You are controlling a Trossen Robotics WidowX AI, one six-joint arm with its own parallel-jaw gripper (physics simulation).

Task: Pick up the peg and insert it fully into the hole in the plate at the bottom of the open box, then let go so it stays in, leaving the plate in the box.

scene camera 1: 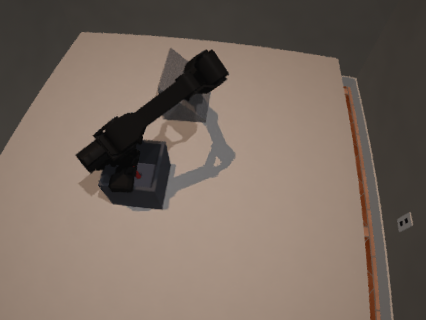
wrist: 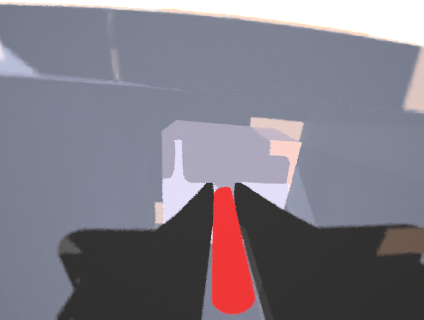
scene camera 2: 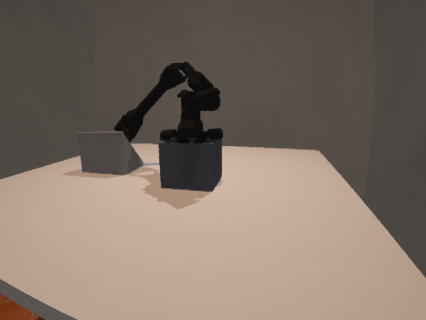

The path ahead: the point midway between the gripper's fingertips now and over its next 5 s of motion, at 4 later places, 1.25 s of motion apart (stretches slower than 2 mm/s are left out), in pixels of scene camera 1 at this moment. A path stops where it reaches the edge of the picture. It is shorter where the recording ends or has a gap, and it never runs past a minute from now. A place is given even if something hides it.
My gripper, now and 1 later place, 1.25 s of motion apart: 133,174; 128,161
